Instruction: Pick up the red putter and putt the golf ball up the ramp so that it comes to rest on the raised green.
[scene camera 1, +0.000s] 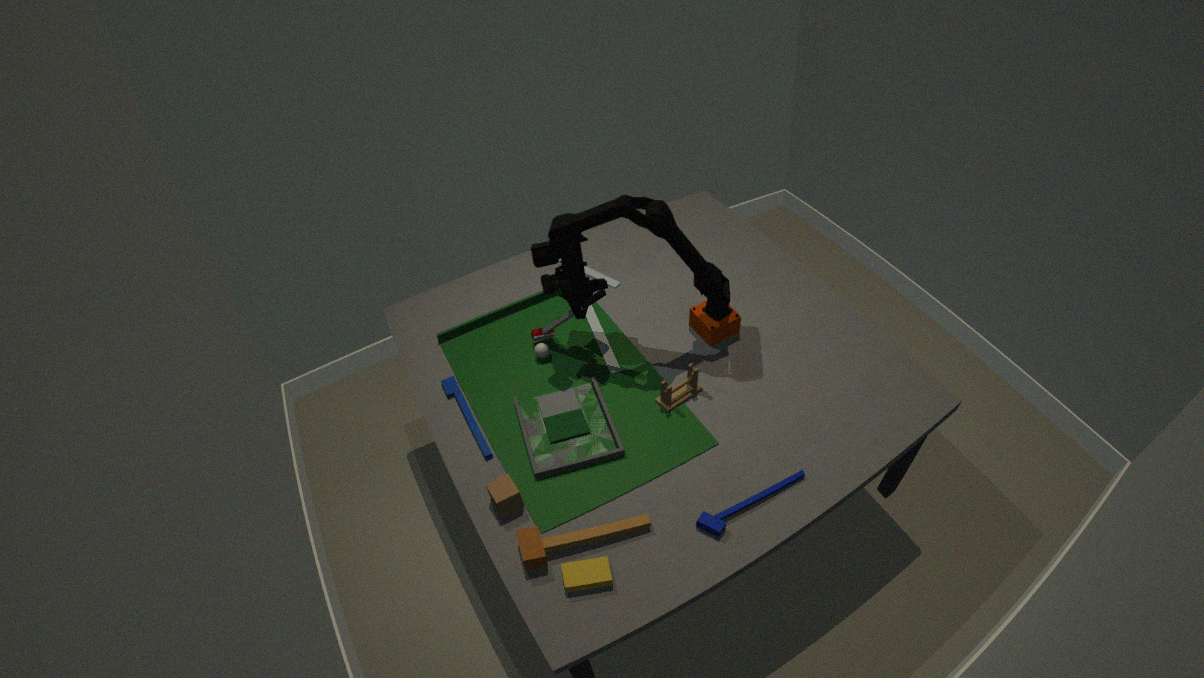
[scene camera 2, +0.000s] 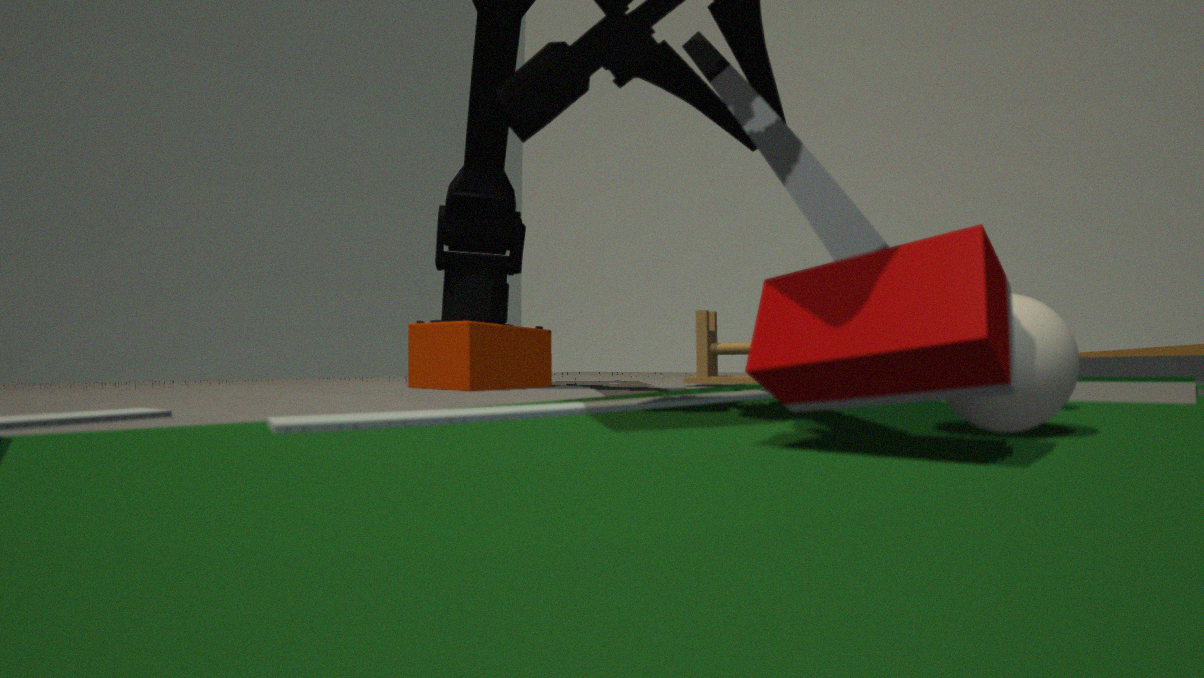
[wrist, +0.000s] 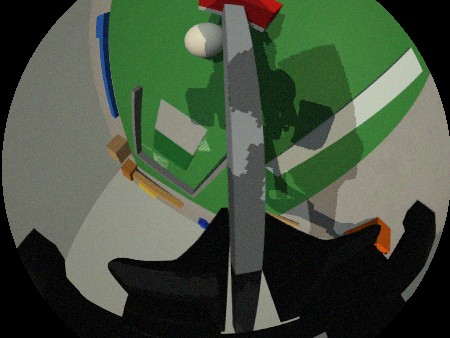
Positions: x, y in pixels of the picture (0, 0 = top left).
Scene:
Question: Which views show the gripper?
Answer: Scene camera 1, scene camera 2 and the wrist view: all of them.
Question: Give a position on a yellow block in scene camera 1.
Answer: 581, 575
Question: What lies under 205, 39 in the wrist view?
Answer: A white golf ball.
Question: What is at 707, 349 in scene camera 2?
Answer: A small wooden fence.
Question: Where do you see the gripper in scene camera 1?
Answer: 580, 318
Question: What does the gripper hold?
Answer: A red putter.

